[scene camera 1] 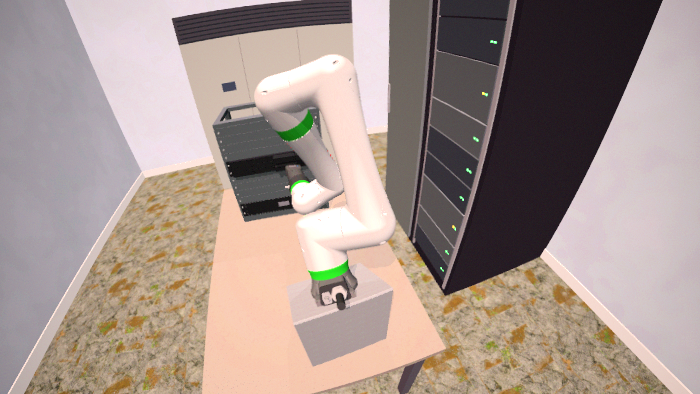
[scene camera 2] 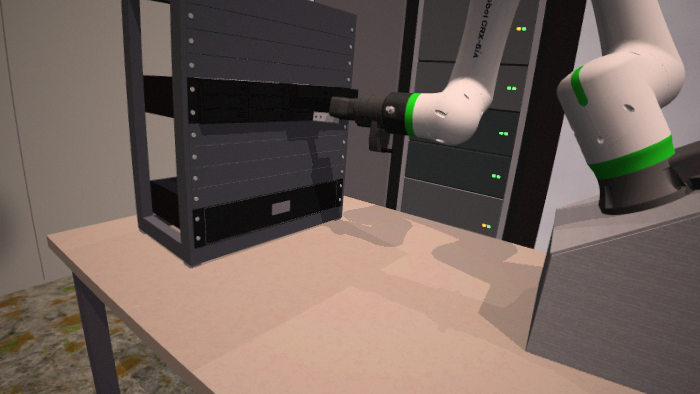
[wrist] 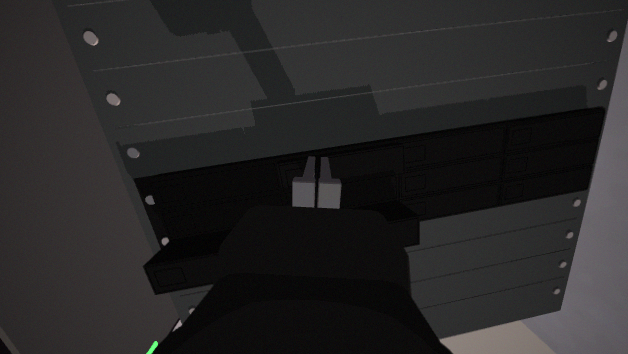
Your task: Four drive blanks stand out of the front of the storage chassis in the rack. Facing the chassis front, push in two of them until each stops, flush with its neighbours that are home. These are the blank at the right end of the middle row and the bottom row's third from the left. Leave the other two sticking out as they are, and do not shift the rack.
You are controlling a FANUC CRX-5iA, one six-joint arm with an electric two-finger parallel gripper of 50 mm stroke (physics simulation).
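Frame: origin at the arm's base, x ahead, y right, z down, level; metres.
Seen in the pictures: gripper, between the fingertips: (scene camera 1: 290,167) (scene camera 2: 315,116) (wrist: 317,169); arm's base, origin of its link: (scene camera 1: 334,288) (scene camera 2: 647,197).
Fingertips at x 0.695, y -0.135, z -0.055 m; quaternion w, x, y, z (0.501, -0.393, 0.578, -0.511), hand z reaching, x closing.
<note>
Pixels of each thing's middle, then the offset from my fingertips to it. "pt": a spot on its surface instead. Level surfaces: height alone.
- middle row, a spot on its surface: (wrist: 210,205) pt dy +0.097, dx +0.021, dz -0.020 m
- top row's right-end blank, middle of its body: (wrist: 239,229) (scene camera 2: 328,92) dy +0.085, dx +0.046, dz -0.061 m
- table, height of its surface: dz +0.327 m
The black storage chassis (scene camera 1: 245,167) (scene camera 2: 240,100) (wrist: 550,150) sits in the rack (scene camera 2: 181,150); the wrist view shows it upside down. My gripper (scene camera 2: 316,116) (wrist: 317,169) is shut and empty. Its fingertips are at the bottom row's third blank from the left (wrist: 360,160), which seems to stand slightly proud; contact is unclear. The right-end blank of the middle row (wrist: 210,205) looks level with the front, though dark. The top row's right-end blank (wrist: 170,277) (scene camera 2: 348,92) and its third blank (wrist: 407,232) stick out far. The gripper body partly hides these two.
Grey filler panels (scene camera 2: 260,155) (wrist: 475,45) lie above and below the chassis. A lower black unit (scene camera 2: 240,215) is near the table (scene camera 1: 250,280) (scene camera 2: 300,300). A tall server cabinet (scene camera 1: 565,125) stands right of the table. The arm's base is on a grey block (scene camera 1: 345,335) (scene camera 2: 615,285).
</note>
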